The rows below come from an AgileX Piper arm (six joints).
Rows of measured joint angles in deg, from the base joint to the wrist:
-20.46, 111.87, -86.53, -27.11, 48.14, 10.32
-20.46, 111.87, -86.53, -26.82, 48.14, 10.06
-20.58, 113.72, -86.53, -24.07, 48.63, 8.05
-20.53, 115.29, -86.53, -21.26, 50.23, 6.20
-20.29, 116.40, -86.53, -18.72, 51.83, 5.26
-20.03, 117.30, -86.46, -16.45, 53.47, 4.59
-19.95, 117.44, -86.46, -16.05, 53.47, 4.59
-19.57, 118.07, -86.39, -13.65, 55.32, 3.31
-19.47, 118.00, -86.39, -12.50, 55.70, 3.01
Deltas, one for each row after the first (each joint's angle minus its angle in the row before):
0.00, 0.00, 0.00, 0.29, 0.00, -0.26
-0.12, 1.85, 0.00, 2.75, 0.49, -2.01
0.05, 1.57, 0.00, 2.81, 1.60, -1.85
0.24, 1.11, 0.00, 2.54, 1.60, -0.94
0.26, 0.90, 0.07, 2.27, 1.64, -0.67
0.08, 0.14, 0.00, 0.40, 0.00, 0.00
0.38, 0.63, 0.07, 2.40, 1.85, -1.28
0.10, -0.07, 0.00, 1.15, 0.38, -0.30

